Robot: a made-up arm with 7 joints.
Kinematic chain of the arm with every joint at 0, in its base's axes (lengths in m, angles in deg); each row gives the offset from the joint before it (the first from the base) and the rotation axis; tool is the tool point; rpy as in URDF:
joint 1: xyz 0 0 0.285 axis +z
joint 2: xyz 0 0 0 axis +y
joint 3: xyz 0 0 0.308 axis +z
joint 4: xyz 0.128 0 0 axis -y
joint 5: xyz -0.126 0 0.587 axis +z
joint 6: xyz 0 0 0 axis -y
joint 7: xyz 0.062 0 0 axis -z
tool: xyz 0 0 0 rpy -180 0 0
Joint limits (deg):
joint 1: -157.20..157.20
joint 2: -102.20..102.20
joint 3: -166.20..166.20
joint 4: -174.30..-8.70
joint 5: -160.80..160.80
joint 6: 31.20..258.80
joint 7: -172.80..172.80
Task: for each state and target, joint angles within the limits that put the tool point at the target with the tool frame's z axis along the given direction. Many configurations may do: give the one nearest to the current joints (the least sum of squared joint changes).
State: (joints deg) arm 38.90 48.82 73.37 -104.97 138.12 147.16 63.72
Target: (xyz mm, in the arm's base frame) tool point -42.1 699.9 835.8 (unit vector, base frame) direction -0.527 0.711 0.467
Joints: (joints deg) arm 32.77 -3.01 62.16 -77.94 124.09 147.76 63.72
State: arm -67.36 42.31 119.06 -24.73 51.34 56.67 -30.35
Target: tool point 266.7 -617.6 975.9 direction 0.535 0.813 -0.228
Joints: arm -78.14 44.47 90.48 -9.07 22.39 58.27 -30.35
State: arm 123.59 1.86 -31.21 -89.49 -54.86 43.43 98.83
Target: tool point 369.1 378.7 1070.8 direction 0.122 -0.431 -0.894
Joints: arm 109.79 -8.26 -50.99 -54.55 -43.54 37.97 98.83
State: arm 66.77 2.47 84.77 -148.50 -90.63 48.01 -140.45
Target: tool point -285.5 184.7 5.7 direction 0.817 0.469 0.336
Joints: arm 35.71 26.07 96.06 -173.95 -82.25 43.33 -140.45
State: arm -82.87 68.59 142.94 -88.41 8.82 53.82 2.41
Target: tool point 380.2 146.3 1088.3 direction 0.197 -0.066 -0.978
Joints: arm -96.31 38.05 152.32 -79.64 -36.36 53.40 2.41
